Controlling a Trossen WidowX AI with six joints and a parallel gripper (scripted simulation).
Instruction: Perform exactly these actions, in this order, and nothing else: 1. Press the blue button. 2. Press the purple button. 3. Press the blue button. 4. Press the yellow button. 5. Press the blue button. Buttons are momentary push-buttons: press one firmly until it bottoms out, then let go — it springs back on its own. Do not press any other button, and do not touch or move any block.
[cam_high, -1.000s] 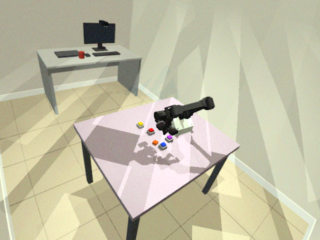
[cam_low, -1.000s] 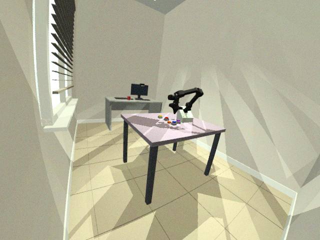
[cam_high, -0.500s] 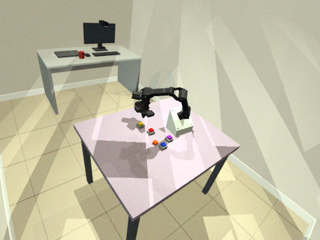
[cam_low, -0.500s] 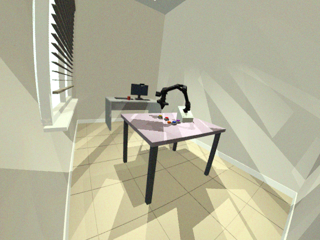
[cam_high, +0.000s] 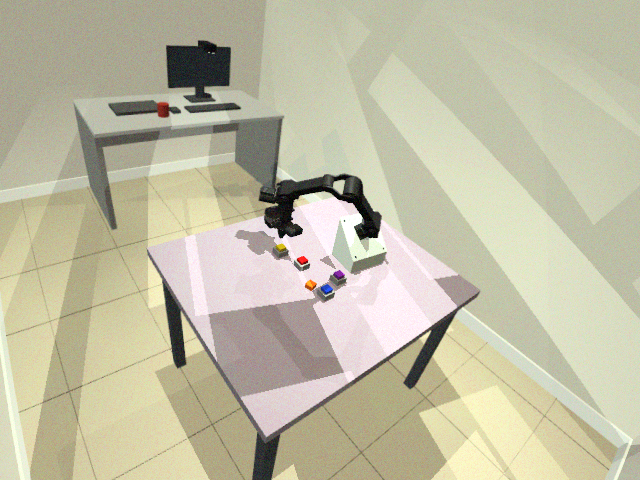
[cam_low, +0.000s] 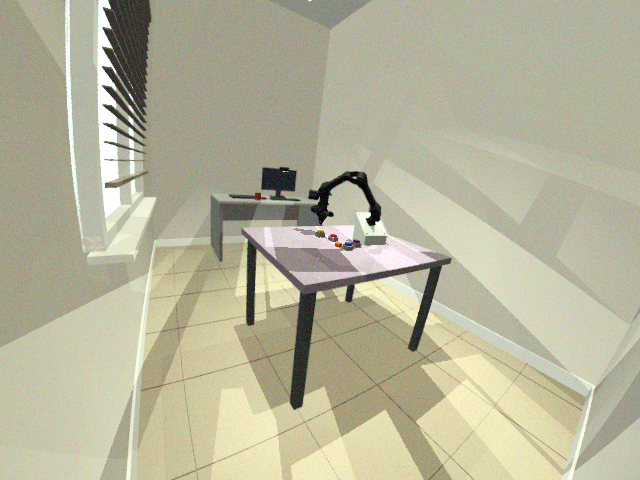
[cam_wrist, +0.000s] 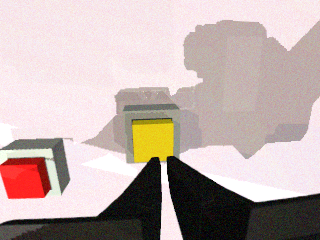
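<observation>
Right now my gripper tip is 10 mm past the yellow button and 50 mm above it. From my gripper tip the other things lie so: red button 30 mm behind, 110 mm to the left, 50 mm below; then orange block 10 mm ahead, 230 mm to the left, 70 mm below; then purple button 110 mm behind, 260 mm to the left, 50 mm below.
</observation>
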